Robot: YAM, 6 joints.
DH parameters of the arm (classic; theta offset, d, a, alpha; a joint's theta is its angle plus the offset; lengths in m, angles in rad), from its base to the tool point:
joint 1: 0 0.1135 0.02 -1.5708
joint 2: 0 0 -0.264 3.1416
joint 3: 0.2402 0 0.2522 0
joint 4: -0.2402 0 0.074 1.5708
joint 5: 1.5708 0 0 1.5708
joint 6: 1.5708 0.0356 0 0
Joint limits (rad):
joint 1: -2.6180..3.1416
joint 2: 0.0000..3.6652
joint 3: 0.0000..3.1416
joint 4: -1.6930..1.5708
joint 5: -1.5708..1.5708
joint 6: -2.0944..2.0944
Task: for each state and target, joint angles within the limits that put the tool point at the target. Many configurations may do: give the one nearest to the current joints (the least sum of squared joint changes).
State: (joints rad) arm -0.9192 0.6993 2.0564 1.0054 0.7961 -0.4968
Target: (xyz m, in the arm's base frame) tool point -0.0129 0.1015 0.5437
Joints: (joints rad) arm -1.6705 0.4700 1.2260 1.0280 0.7003 -0.4968
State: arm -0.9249 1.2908 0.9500 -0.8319 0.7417 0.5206
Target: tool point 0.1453 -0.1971 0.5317
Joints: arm -0.8430 1.2988 1.7563 -0.4391 0.6885 0.5206
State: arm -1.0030 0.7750 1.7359 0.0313 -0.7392 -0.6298
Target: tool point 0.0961 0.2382 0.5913
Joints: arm -1.8540 0.5174 2.0150 0.1158 -0.8071 -0.6298
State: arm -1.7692 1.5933 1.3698 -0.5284 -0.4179 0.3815
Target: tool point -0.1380 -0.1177 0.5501
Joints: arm -2.4913 1.1129 1.7006 -0.4575 -0.2884 0.3815
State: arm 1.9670 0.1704 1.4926 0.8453 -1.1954 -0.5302
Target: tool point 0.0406 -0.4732 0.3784
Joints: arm 1.7217 0.0953 2.0445 0.8082 -1.0554 -0.5302
